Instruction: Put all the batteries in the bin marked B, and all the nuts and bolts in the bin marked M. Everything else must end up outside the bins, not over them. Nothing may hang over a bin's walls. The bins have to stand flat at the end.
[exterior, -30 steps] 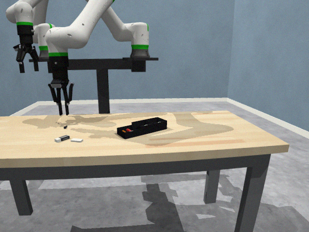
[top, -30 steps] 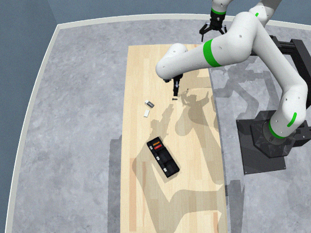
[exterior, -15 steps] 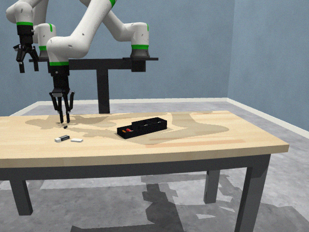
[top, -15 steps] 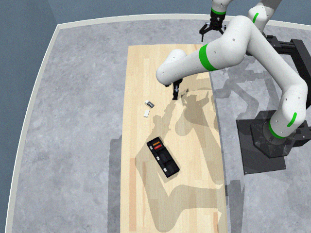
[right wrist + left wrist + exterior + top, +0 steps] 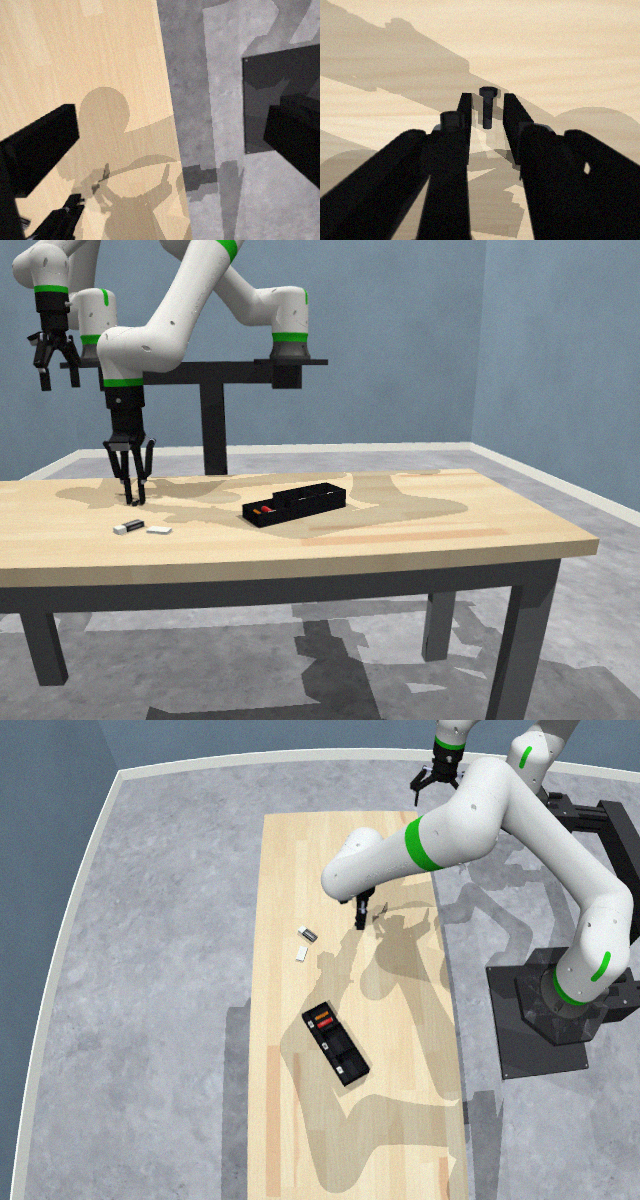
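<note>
My left hand is 1 cm short of the dark bolt and 3 cm above it. Also, from my left hand: orange battery: 12 cm ahead, 33 cm to the left, 2 cm below; flat white block: 19 cm ahead, 12 cm to the left, 3 cm below; red battery: 11 cm ahead, 35 cm to the left, 2 cm below.
</note>
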